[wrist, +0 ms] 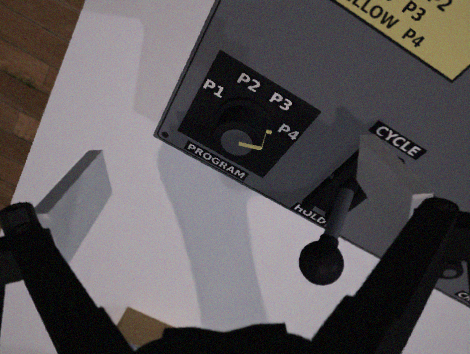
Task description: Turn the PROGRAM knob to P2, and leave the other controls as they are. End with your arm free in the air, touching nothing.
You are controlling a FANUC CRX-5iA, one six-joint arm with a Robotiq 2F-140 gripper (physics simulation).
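Note:
The PROGRAM knob is a black round knob with a grey top, on a black square plate marked P1, P2, P3 and P4. Its yellow pointer line runs across the top and down the side, ending near the P4 label. My gripper is wide open, with one pad at the left over the white surface and the other at the right, partly covering the view of the lever's slot. The knob lies between the two pads in the view, with nothing gripped. The height of the pads above the panel is hard to tell.
A lever with a black ball stands right of the knob, between the labels HOLD and CYCLE, near the right finger. The grey panel bears a yellow card at upper right. A tan object shows at the bottom.

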